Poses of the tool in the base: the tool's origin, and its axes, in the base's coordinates. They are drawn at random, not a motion.
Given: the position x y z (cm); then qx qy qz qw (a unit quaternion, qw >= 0).
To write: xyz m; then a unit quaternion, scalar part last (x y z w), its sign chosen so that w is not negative. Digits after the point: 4 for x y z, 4 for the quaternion.
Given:
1: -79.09, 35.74, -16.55, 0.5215, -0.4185, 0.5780, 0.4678
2: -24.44, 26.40, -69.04, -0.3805, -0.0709, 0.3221, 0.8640
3: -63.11, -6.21, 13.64, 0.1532, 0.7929, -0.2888, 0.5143
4: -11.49, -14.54, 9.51, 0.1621, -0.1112, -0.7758, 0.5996
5: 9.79, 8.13, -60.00, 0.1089, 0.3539, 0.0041, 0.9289
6: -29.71, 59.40, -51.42, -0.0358, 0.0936, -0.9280, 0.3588
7: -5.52, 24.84, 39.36, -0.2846, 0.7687, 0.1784, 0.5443
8: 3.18, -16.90, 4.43, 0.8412, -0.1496, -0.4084, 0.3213
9: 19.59, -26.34, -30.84, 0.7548, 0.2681, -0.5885, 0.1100
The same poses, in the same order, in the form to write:
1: -0.7909, 0.3574, -0.1655, 0.5215, -0.4185, 0.5780, 0.4678
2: -0.2444, 0.2640, -0.6904, -0.3805, -0.0709, 0.3221, 0.8640
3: -0.6311, -0.0621, 0.1364, 0.1532, 0.7929, -0.2888, 0.5143
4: -0.1149, -0.1454, 0.0951, 0.1621, -0.1112, -0.7758, 0.5996
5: 0.0979, 0.0813, -0.6000, 0.1089, 0.3539, 0.0041, 0.9289
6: -0.2971, 0.5940, -0.5142, -0.0358, 0.0936, -0.9280, 0.3588
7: -0.0552, 0.2484, 0.3936, -0.2846, 0.7687, 0.1784, 0.5443
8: 0.0318, -0.1690, 0.0443, 0.8412, -0.1496, -0.4084, 0.3213
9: 0.1959, -0.2634, -0.3084, 0.7548, 0.2681, -0.5885, 0.1100
